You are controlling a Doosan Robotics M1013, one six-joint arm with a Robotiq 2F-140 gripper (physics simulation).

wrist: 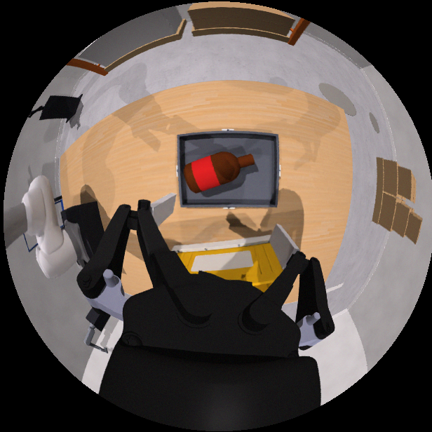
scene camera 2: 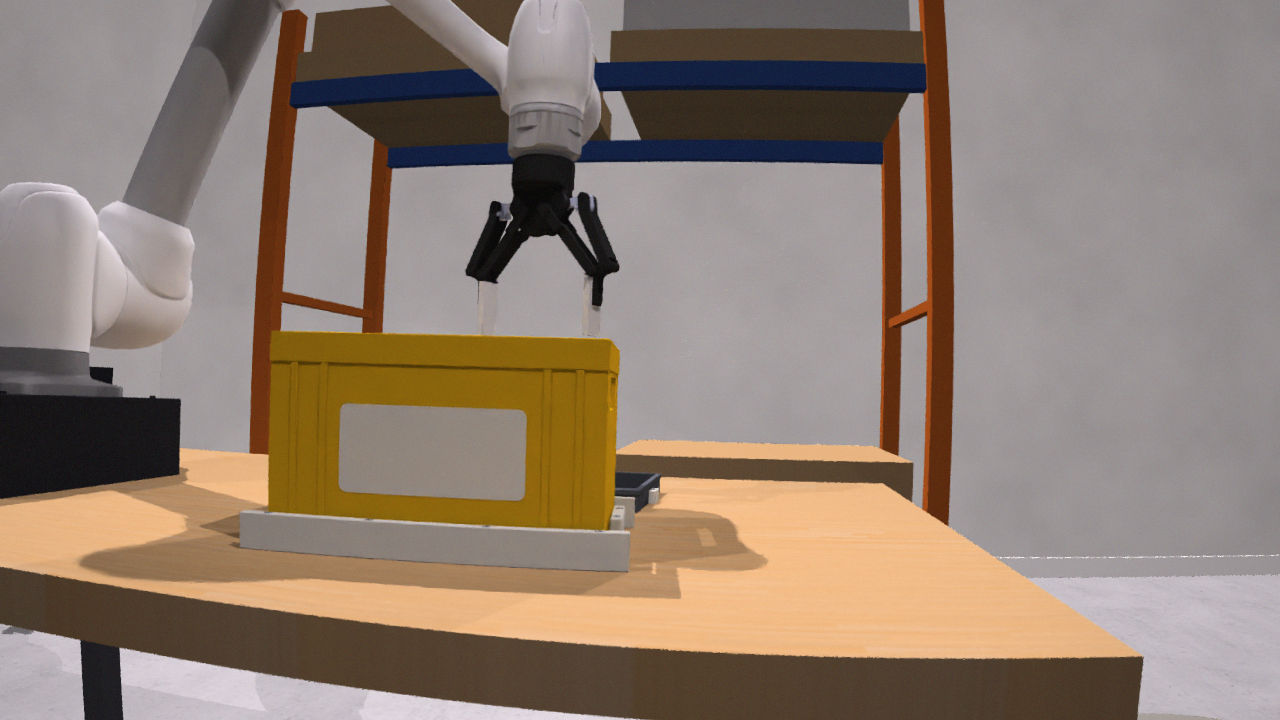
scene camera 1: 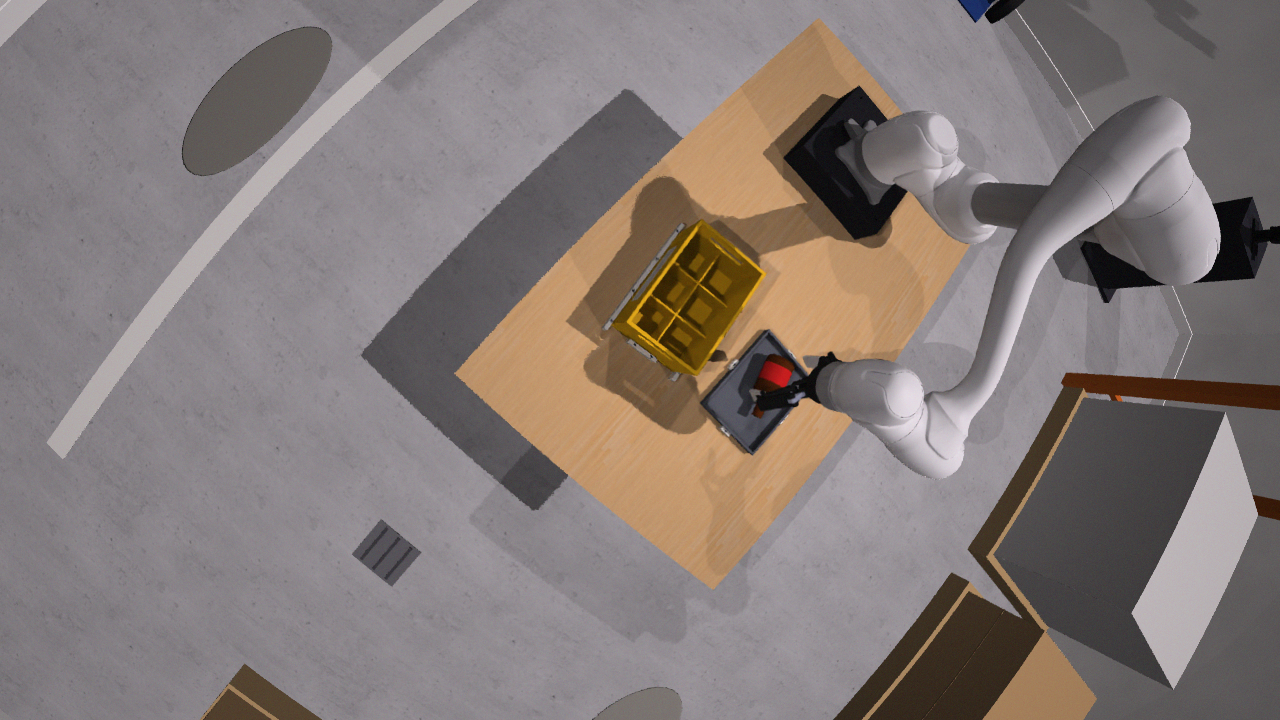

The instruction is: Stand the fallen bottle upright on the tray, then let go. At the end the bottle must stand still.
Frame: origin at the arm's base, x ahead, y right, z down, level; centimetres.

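Where they show: gripper, fingertip midpoint: (scene camera 2: 536, 335) (scene camera 1: 780, 378); arm's base, origin of the base link: (scene camera 2: 26, 394) (scene camera 1: 871, 162).
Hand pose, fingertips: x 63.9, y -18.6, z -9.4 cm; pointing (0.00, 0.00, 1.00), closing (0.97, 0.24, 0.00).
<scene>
Things, the pixels of their top centre, and the offset from my fingertips. Level surfaces: height alone.
- brown bottle with a red label, middle of its top: (scene camera 1: 776, 389) dz +11.8, dx -1.7, dy -6.2 cm
- grey tray, middle of its top: (scene camera 2: 550, 476) (scene camera 1: 761, 392) dz +17.1, dx +0.2, dy -6.3 cm
- yellow crate with compartments, middle of its top: (scene camera 2: 460, 341) (scene camera 1: 700, 296) dz +2.2, dx +1.8, dy +24.6 cm
- wooden table, its level: dz +19.7 cm
- pale rail, middle of its top: (scene camera 2: 426, 523) (scene camera 1: 645, 274) dz +16.7, dx +3.8, dy +34.3 cm
The brown bottle with a red label (scene camera 1: 773, 374) (wrist: 203, 173) lies on its side inside the grey tray (scene camera 1: 735, 408) (scene camera 2: 638, 486) (wrist: 261, 189). In the wrist view its neck points right and its base is near the tray's left wall. In scene camera 2 the yellow crate hides the bottle and most of the tray. My gripper (scene camera 1: 785, 377) (scene camera 2: 538, 320) (wrist: 224, 217) is open, pointing down, with nothing between its fingers. In scene camera 2 its fingertips show just above the crate's top edge line. In scene camera 1 it partly covers the bottle.
A yellow crate with compartments (scene camera 1: 693, 300) (scene camera 2: 438, 358) (wrist: 265, 260) stands beside the tray on the wooden table (scene camera 1: 626, 456) (scene camera 2: 850, 573) (wrist: 320, 150). A pale rail (scene camera 2: 429, 542) runs along its base. The arm's black base (scene camera 1: 819, 161) stands at one table end. A rack (scene camera 2: 938, 268) stands behind.
</scene>
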